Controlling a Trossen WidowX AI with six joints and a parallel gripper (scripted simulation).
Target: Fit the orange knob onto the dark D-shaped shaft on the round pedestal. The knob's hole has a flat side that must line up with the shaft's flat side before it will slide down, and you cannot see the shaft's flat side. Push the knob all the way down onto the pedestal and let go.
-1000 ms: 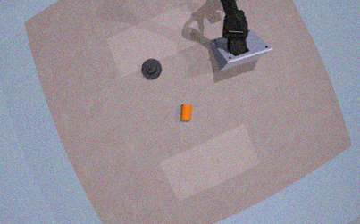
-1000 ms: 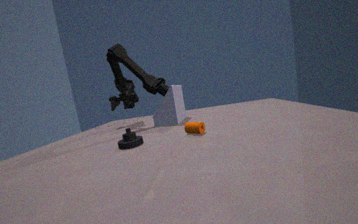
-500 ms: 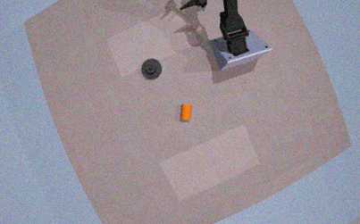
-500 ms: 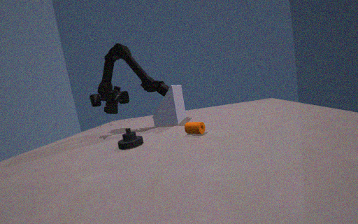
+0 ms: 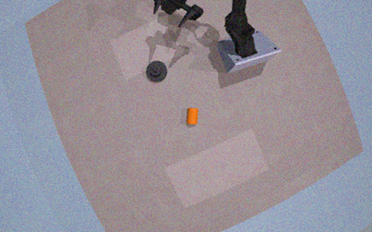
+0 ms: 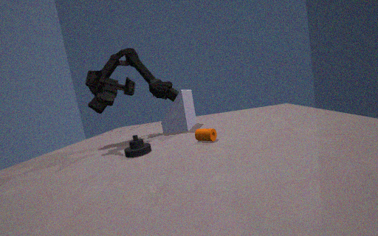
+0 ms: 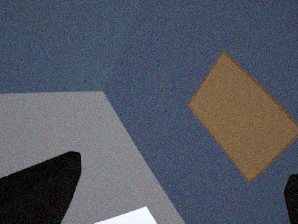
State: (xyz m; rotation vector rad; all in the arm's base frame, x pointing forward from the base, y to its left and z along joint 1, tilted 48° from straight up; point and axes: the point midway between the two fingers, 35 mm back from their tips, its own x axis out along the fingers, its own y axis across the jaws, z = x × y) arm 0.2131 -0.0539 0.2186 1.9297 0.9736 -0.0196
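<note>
The orange knob is 31 cm to the left of my gripper tip, 26 cm below it and 4 cm ahead of it. The rest, counted from my gripper tip: dark pedestal 25 cm below, 10 cm ahead, 9 cm to the left.
</note>
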